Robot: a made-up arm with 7 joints. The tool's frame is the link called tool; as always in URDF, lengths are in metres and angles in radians. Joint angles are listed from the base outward. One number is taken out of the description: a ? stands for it. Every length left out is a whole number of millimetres.
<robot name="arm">
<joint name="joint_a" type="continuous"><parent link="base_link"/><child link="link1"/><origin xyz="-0.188 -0.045 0.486"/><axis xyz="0 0 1"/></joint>
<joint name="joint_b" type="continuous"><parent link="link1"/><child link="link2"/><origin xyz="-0.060 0.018 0.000" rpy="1.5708 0.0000 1.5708"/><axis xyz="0 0 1"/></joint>
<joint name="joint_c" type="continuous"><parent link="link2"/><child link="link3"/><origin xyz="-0.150 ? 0.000" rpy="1.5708 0.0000 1.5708"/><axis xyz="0 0 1"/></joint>
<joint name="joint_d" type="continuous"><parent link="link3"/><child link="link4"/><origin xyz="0.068 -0.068 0.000" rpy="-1.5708 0.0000 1.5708"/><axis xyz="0 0 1"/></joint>
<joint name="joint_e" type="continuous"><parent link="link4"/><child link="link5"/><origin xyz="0.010 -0.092 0.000" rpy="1.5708 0.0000 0.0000"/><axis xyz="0 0 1"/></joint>
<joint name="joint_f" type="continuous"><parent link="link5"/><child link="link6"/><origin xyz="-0.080 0.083 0.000" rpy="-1.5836 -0.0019 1.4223"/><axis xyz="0 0 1"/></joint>
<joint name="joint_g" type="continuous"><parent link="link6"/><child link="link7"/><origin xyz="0.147 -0.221 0.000" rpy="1.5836 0.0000 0.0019"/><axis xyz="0 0 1"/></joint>
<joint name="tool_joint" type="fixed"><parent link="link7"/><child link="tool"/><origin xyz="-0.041 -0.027 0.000" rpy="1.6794 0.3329 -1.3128"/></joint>
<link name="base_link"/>
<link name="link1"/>
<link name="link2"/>
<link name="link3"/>
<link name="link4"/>
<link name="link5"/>
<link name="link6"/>
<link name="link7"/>
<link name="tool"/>
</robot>
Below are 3 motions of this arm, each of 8 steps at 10 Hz.
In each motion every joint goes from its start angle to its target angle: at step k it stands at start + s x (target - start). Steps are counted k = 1, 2, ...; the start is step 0. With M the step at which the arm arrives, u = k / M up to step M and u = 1 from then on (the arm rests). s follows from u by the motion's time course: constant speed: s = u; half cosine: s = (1 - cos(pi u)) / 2; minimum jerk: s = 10 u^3 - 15 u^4 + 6 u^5.
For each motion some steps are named. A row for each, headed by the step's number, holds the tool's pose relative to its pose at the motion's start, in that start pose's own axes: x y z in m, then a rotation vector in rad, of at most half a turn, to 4 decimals.
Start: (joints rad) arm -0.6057 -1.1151 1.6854 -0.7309 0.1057 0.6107 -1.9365
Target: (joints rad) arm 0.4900 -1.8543 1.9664 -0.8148 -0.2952 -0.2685 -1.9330
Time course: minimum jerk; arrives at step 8
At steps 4, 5, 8:
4: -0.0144 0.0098 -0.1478 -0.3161 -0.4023 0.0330
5: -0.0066 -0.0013 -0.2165 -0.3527 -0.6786 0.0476
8: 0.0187 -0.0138 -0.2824 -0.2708 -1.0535 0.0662

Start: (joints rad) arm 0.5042 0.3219 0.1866 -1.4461 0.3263 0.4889 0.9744
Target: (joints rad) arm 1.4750 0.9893 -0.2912 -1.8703 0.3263 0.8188 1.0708
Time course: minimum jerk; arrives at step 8
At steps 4, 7, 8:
4: 0.1543 -0.0425 -0.0517 -0.2425 -0.6879 -0.0619
7: 0.2014 -0.0224 0.0214 -0.1780 -1.2793 -0.0654
8: 0.2003 -0.0211 0.0243 -0.1711 -1.2961 -0.0643

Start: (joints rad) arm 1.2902 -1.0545 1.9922 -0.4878 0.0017 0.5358 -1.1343
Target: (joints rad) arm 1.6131 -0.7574 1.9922 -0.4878 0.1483 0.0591 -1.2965
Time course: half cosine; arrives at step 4
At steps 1, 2, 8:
1: 0.0009 -0.0030 0.0076 0.0496 -0.0211 0.0085
2: 0.0033 -0.0119 0.0281 0.1588 -0.0551 0.0289
8: 0.0089 -0.0259 0.0604 0.2815 -0.0669 0.0519

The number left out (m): -0.118
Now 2 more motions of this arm.
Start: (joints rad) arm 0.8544 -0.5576 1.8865 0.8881 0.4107 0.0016 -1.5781
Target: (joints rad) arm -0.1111 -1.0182 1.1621 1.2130 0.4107 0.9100 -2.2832
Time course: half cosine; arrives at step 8
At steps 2, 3, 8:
2: -0.0122 -0.0038 -0.0059 -0.0412 -0.0292 0.0073
3: -0.0286 -0.0100 -0.0101 -0.0974 -0.0502 0.0331
8: -0.1120 -0.0693 0.0387 -0.3002 0.0374 0.3637

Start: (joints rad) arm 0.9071 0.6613 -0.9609 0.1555 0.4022 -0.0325 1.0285
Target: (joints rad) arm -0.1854 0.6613 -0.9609 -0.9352 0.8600 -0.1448 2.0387
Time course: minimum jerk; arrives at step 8
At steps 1, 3, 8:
1: 0.0044 0.0003 -0.0042 -0.0127 0.0069 -0.0085
3: 0.0899 -0.0059 -0.0640 -0.1907 0.1470 -0.2048
8: 0.3265 -0.1518 -0.1426 -0.1486 0.8987 -1.0532

